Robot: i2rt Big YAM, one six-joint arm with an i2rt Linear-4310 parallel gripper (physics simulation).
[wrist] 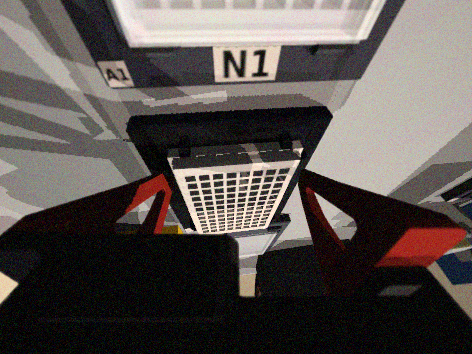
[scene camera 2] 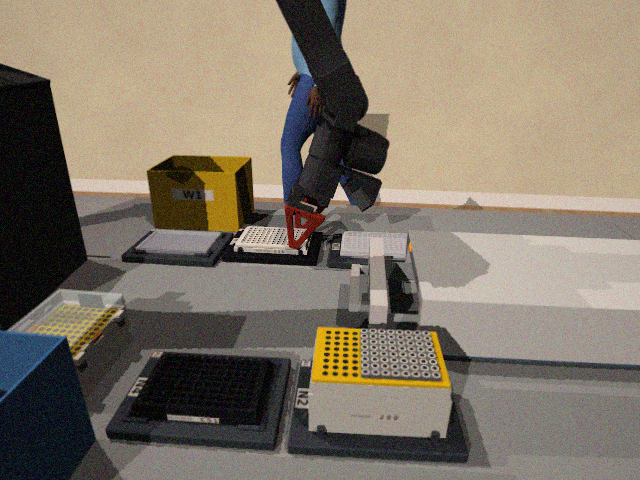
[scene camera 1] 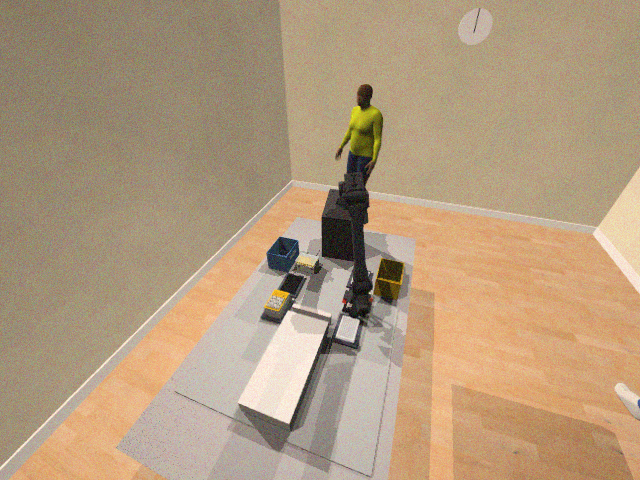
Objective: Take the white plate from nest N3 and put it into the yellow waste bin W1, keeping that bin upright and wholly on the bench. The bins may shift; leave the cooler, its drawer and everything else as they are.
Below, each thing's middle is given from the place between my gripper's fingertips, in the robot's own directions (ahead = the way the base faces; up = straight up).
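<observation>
The nest N3 (scene camera 2: 229, 255) has my hand 1 cm above it and 4 cm past it. Counting from my hand, I find the pale gridded plate (scene camera 2: 355, 244) 14 cm ahead and 1 cm to the left. The yellow waste bin W1 (scene camera 1: 388, 281) is 23 cm behind my hand, 11 cm to the left of it and 4 cm higher than it, while the black plate (scene camera 2: 191, 388) is 38 cm to the right of my hand.
</observation>
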